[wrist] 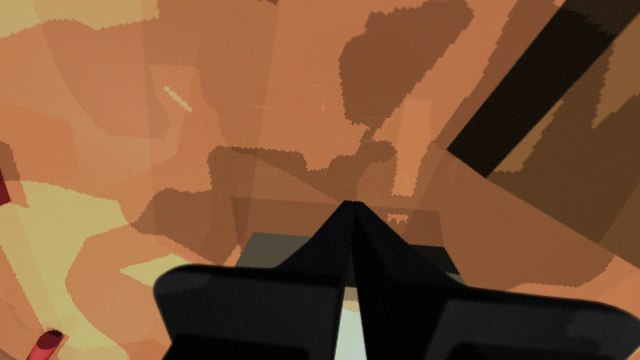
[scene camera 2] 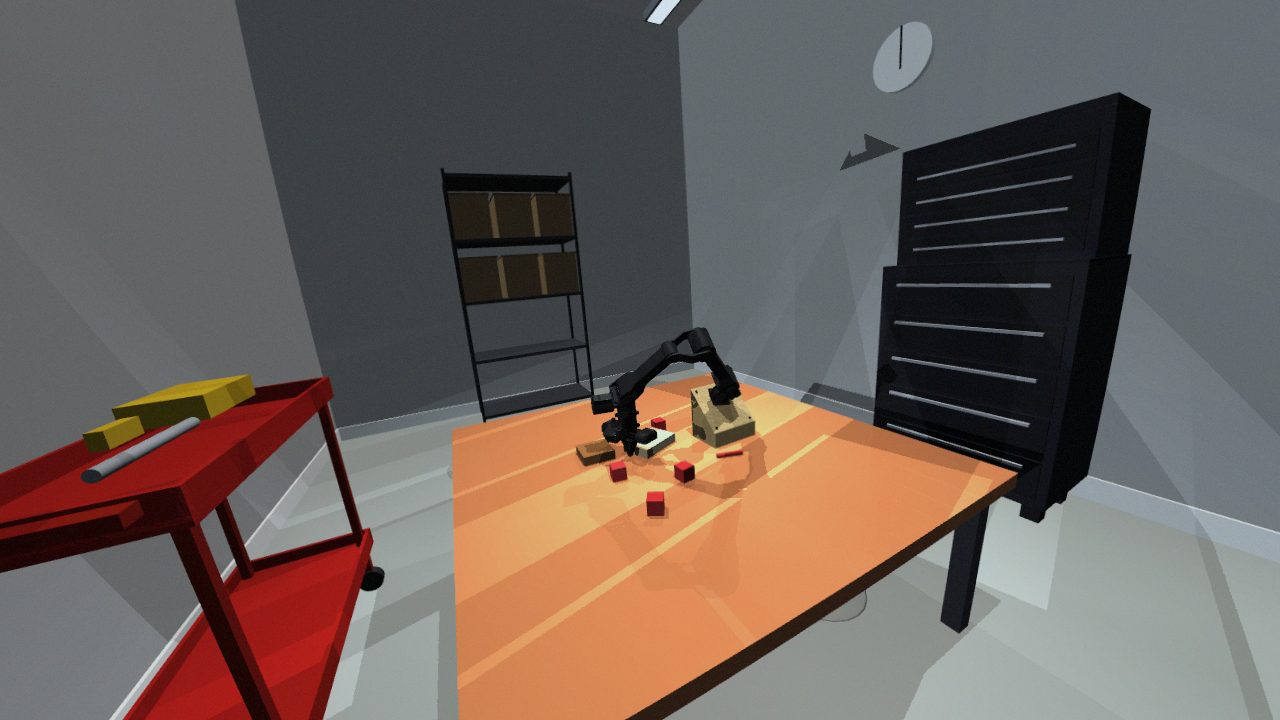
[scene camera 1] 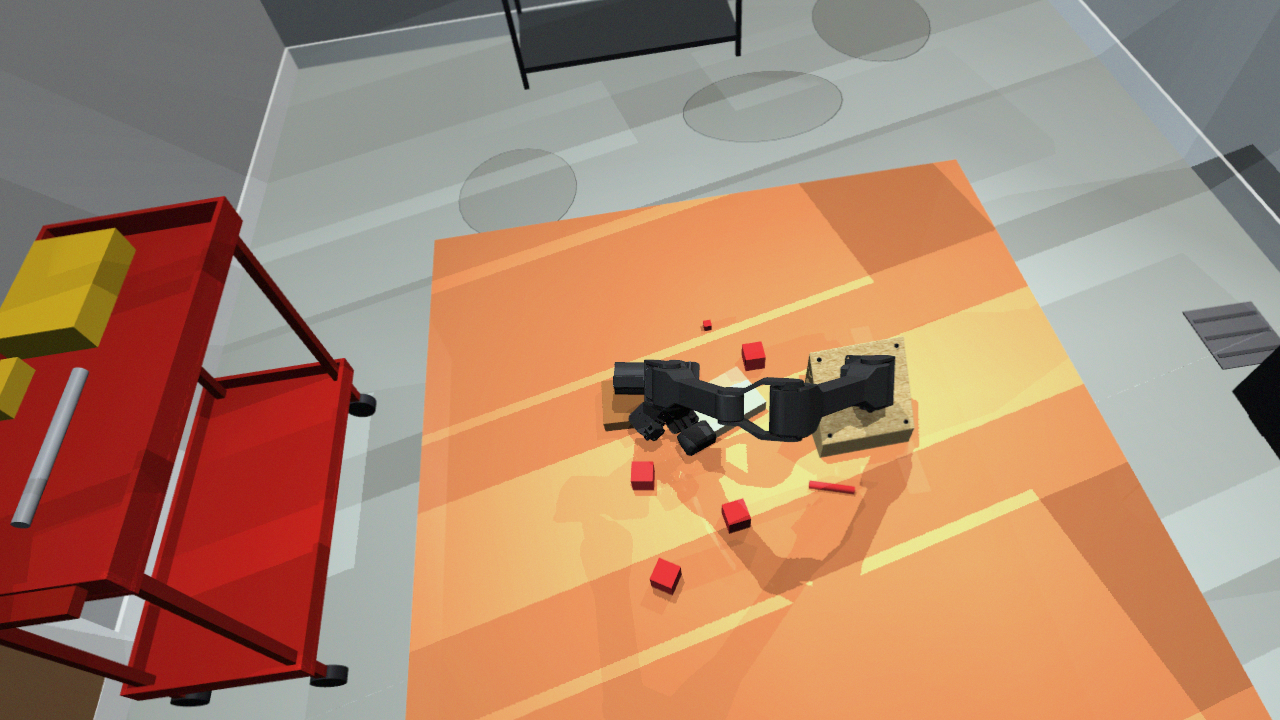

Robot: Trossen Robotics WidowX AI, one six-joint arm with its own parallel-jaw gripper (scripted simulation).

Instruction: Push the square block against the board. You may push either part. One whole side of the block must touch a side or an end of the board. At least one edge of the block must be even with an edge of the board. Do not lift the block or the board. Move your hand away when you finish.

My gripper shows in the wrist view, in scene camera 2 and in scene camera 1 [678,431]. One and the same spot on my gripper: [scene camera 2: 629,442] is [wrist: 238,267].
